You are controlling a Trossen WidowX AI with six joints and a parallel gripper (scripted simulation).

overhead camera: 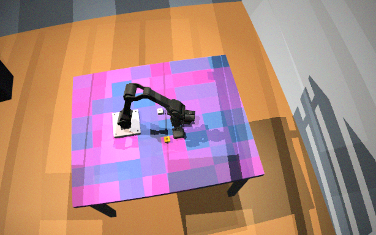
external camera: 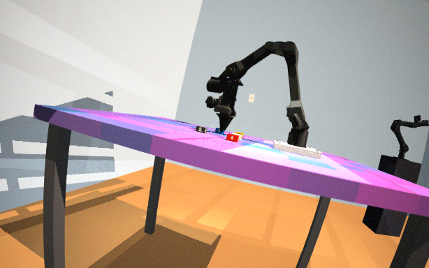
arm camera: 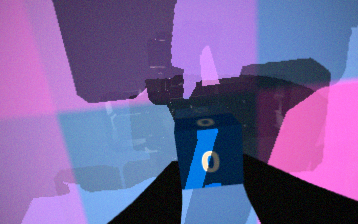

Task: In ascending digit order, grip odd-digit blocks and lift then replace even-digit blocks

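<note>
My gripper tip is now 150 mm to the right of the cream block and 70 mm past it. Round my gripper tip: blue block: 10 mm ahead; then dark block: 150 mm to the left, 60 mm ahead; then yellow block: 70 mm behind, 50 mm to the right.
</note>
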